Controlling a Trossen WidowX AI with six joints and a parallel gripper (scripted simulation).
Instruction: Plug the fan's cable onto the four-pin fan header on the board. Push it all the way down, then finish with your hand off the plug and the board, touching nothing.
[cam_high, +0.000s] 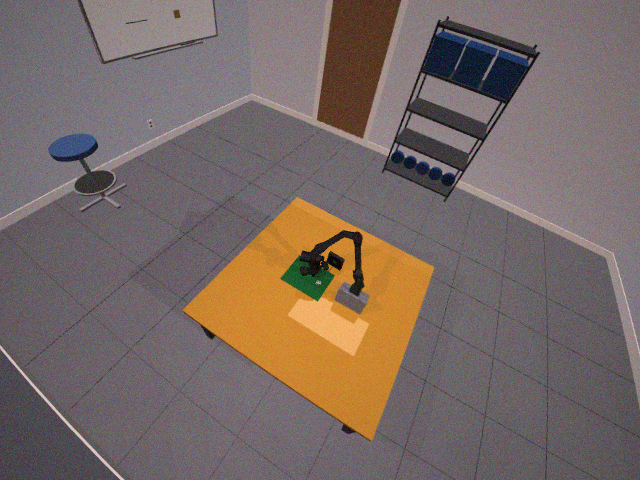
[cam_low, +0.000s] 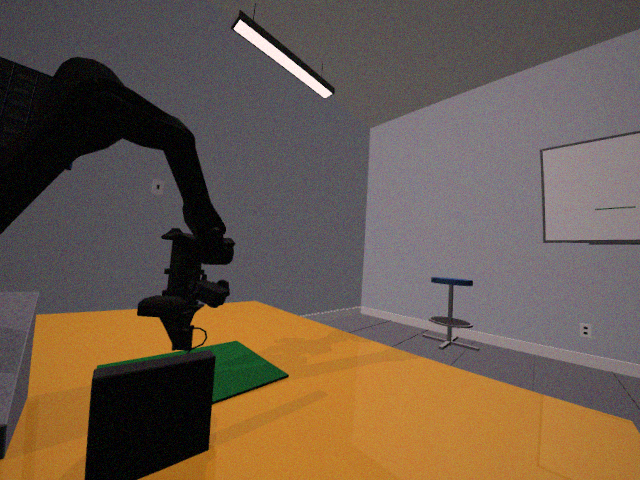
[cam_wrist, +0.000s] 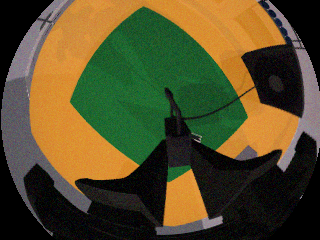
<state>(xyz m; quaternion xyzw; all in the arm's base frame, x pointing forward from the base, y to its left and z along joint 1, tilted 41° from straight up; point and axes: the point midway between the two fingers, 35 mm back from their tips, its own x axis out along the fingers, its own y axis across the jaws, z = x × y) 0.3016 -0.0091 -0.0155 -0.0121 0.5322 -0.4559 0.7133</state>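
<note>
Right now my gripper tip is 3 cm short of the green board and 8 cm above it. Also, from my gripper tip: black fan (7 cm behind, 19 cm to the right, 1 cm below); dark fan plug (1 cm ahead, 1 cm above).
</note>
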